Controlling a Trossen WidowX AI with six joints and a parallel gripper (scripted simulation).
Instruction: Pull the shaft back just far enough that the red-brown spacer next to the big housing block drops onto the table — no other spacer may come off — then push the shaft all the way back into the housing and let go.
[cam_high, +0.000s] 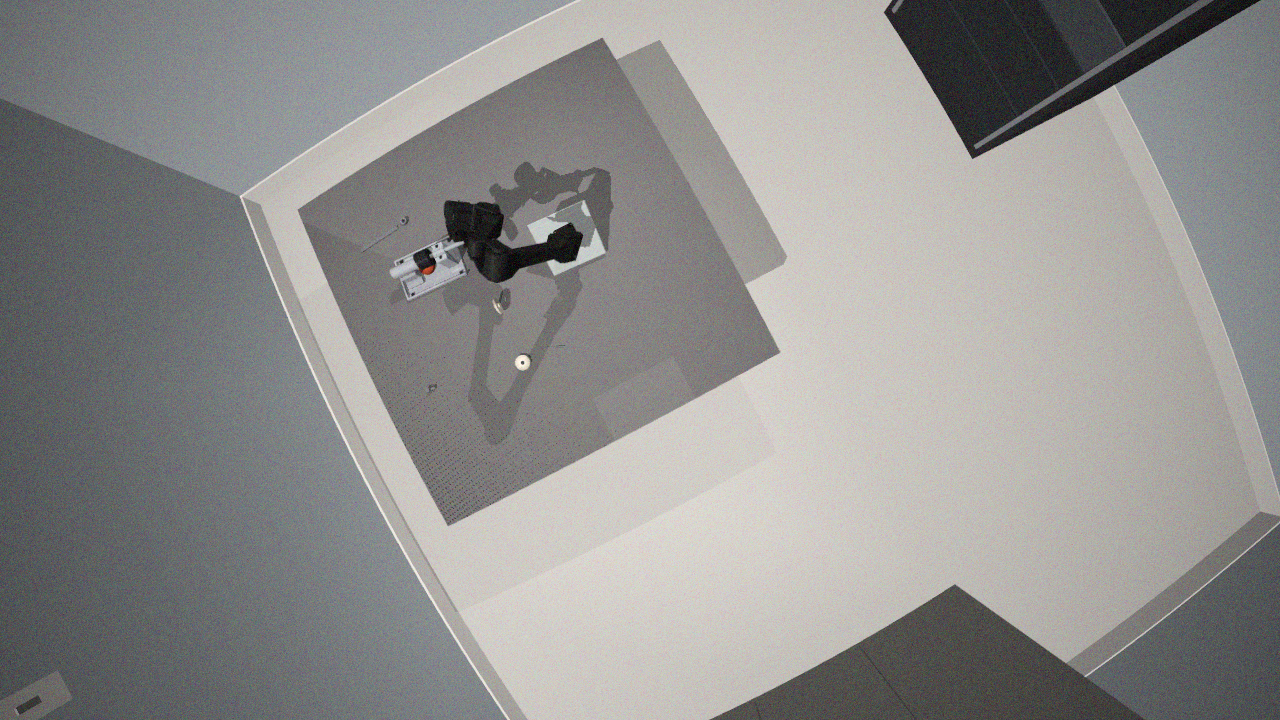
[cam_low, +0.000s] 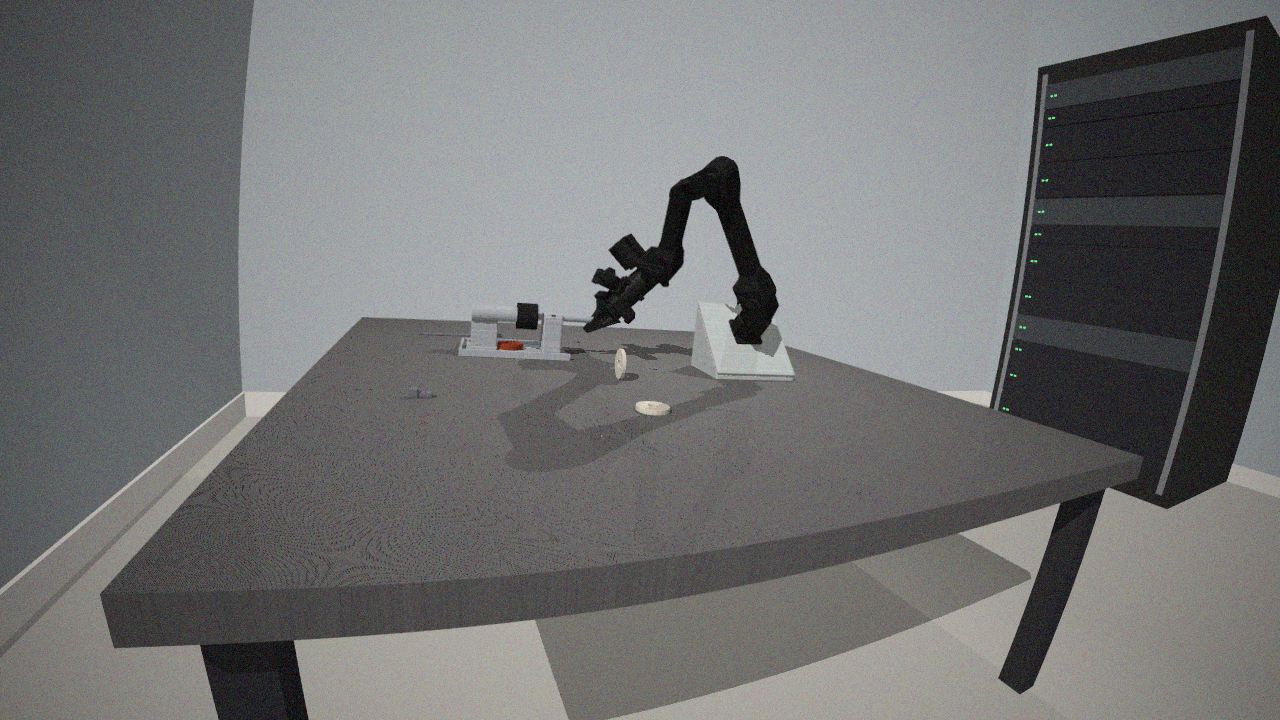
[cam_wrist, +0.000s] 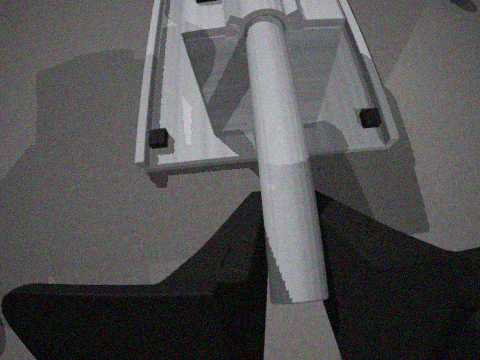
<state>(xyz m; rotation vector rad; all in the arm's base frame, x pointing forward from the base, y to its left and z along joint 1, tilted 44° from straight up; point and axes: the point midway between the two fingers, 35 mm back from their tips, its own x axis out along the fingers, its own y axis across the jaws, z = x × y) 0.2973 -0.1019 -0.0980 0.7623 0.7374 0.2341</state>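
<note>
Right now my gripper tip is 60 mm short of the pale shaft and 20 mm below it. From my gripper tip the other things lie so: small grey part 330 mm ahead, 370 mm to the left, 50 mm below; red-brown spacer 160 mm ahead, 20 mm to the right, 40 mm below; cream disc 10 mm behind, 230 mm to the left, 30 mm below.
</note>
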